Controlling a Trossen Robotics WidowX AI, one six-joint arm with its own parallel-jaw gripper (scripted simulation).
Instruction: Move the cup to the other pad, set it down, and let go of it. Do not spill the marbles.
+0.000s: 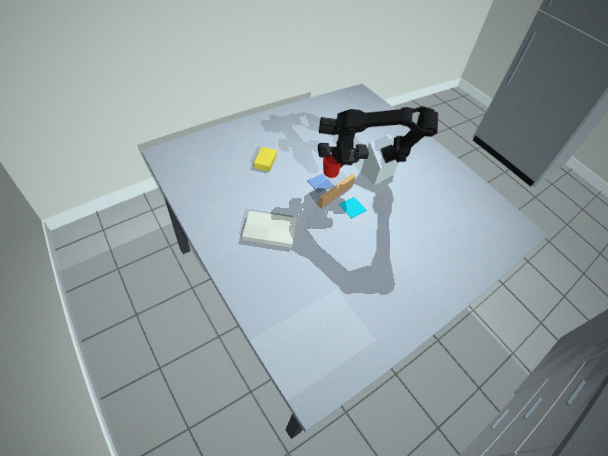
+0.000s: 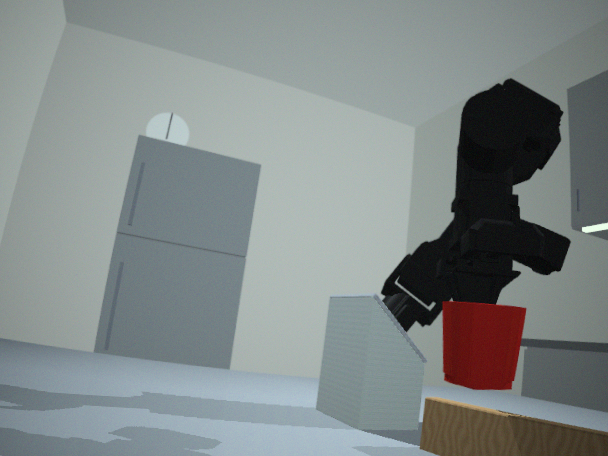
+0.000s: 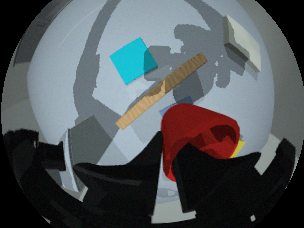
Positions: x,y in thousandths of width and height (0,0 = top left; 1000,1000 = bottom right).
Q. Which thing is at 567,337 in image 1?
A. The gripper.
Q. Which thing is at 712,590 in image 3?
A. A red cup.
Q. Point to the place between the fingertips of the gripper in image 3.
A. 541,590
